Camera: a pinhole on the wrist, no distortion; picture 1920 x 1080 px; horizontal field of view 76.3 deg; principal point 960.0 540.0 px. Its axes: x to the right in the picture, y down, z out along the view. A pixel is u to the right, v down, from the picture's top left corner.
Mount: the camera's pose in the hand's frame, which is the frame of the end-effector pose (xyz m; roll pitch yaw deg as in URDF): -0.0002 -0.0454 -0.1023 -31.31 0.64 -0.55
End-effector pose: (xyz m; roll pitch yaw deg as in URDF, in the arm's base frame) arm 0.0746 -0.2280 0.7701 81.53 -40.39 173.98
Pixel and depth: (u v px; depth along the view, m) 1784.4 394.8 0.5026
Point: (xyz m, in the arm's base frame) -0.0166 0.1101 1.1557
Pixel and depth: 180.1 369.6 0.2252
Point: 0.2313 -0.1439 0.7258
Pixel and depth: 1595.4 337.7 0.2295
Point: 0.0292 -0.1176 0.8923
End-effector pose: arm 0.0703 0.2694 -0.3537 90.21 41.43 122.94
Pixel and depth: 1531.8 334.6 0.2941
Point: 0.1353 0.4878 -0.4000
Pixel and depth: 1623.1 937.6 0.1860
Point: 0.0119 0.4044 -0.3458
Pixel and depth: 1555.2 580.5 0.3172
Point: 0.0960 0.5276 -0.3641
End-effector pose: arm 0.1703 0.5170 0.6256 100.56 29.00 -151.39
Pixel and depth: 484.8 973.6 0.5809
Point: 0.0033 0.8407 1.0582
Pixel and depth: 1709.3 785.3 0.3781
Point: -0.1902 0.5651 0.6656
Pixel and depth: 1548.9 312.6 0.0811
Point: 0.1580 0.4782 0.5961
